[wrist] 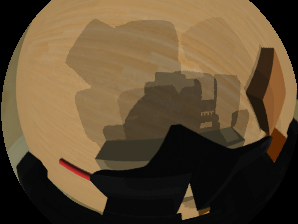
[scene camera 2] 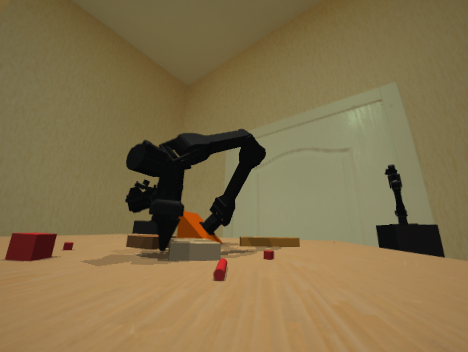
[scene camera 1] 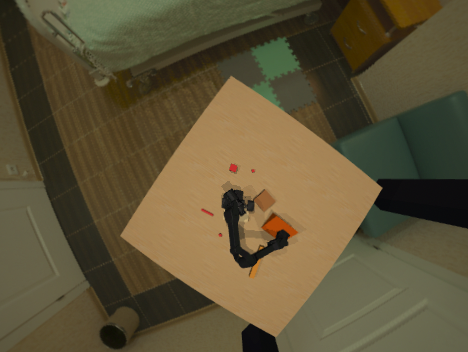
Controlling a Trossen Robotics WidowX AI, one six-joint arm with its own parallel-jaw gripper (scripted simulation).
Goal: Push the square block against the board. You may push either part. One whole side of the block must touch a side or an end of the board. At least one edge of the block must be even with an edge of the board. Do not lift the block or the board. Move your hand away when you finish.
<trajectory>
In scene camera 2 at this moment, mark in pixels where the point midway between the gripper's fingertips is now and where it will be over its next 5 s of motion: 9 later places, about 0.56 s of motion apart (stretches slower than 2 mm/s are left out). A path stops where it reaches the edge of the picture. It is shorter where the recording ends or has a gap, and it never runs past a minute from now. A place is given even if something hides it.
The gripper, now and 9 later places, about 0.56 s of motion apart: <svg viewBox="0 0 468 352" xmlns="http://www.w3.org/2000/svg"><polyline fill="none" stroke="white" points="162,250 162,251 151,252 146,238 151,227 160,228 176,229 180,255 177,261 177,259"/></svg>
</trajectory>
